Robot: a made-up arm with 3 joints. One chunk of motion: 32 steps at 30 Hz.
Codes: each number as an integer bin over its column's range. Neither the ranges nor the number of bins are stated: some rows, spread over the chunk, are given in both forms.
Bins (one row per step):
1: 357 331 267 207 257 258
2: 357 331 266 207 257 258
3: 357 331 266 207 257 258
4: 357 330 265 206 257 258
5: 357 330 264 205 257 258
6: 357 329 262 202 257 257
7: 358 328 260 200 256 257
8: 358 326 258 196 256 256
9: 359 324 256 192 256 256
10: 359 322 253 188 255 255
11: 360 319 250 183 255 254
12: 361 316 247 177 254 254
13: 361 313 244 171 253 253
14: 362 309 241 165 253 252
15: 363 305 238 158 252 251
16: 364 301 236 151 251 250
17: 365 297 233 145 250 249
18: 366 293 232 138 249 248
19: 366 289 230 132 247 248
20: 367 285 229 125 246 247
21: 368 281 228 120 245 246
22: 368 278 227 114 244 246
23: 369 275 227 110 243 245
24: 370 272 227 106 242 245
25: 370 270 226 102 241 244
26: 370 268 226 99 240 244
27: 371 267 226 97 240 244
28: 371 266 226 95 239 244
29: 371 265 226 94 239 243
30: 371 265 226 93 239 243
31: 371 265 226 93 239 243
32: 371 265 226 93 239 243
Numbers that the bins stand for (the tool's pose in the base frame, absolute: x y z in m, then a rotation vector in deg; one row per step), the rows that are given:
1: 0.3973 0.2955 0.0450 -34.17 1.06 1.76
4: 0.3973 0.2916 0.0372 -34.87 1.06 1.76
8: 0.4012 0.2759 0.0098 -41.92 0.35 0.35
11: 0.4090 0.2485 -0.0215 -51.08 -0.35 -1.06
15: 0.4207 0.1937 -0.0685 -68.69 -2.47 -3.17
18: 0.4325 0.1468 -0.0920 -82.78 -4.58 -5.28
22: 0.4403 0.0881 -0.1115 -99.69 -8.10 -6.69
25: 0.4481 0.0568 -0.1155 -108.14 -10.22 -8.10
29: 0.4521 0.0372 -0.1155 -113.78 -11.62 -8.81
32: 0.4521 0.0372 -0.1155 -114.48 -11.62 -8.81
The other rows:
2: 0.3973 0.2955 0.0411 -34.17 1.06 1.76
3: 0.3973 0.2955 0.0411 -34.17 1.06 1.76
5: 0.3973 0.2916 0.0333 -35.58 1.06 1.76
6: 0.3973 0.2877 0.0254 -37.69 1.06 1.06
7: 0.4012 0.2838 0.0176 -39.10 0.35 1.06
9: 0.4051 0.2681 0.0020 -44.74 0.35 0.35
10: 0.4051 0.2603 -0.0098 -47.55 -0.35 -0.35
12: 0.4129 0.2368 -0.0333 -55.30 -1.06 -1.06
13: 0.4129 0.2250 -0.0450 -59.53 -1.76 -1.76
14: 0.4168 0.2094 -0.0568 -63.76 -1.76 -2.47
16: 0.4247 0.1781 -0.0763 -73.62 -3.17 -3.87
17: 0.4286 0.1624 -0.0881 -77.85 -3.87 -4.58
19: 0.4325 0.1311 -0.0998 -87.01 -5.99 -5.28
20: 0.4364 0.1155 -0.1037 -91.94 -6.69 -5.99
21: 0.4403 0.0998 -0.1076 -95.46 -7.40 -6.69
23: 0.4442 0.0763 -0.1115 -102.50 -8.81 -7.40
24: 0.4481 0.0646 -0.1115 -105.32 -9.51 -7.40
26: 0.4481 0.0489 -0.1155 -110.25 -10.92 -8.10
27: 0.4521 0.0450 -0.1155 -111.66 -10.92 -8.10
28: 0.4521 0.0411 -0.1155 -113.07 -11.62 -8.10
30: 0.4521 0.0372 -0.1155 -114.48 -11.62 -8.81
31: 0.4521 0.0372 -0.1155 -114.48 -11.62 -8.81

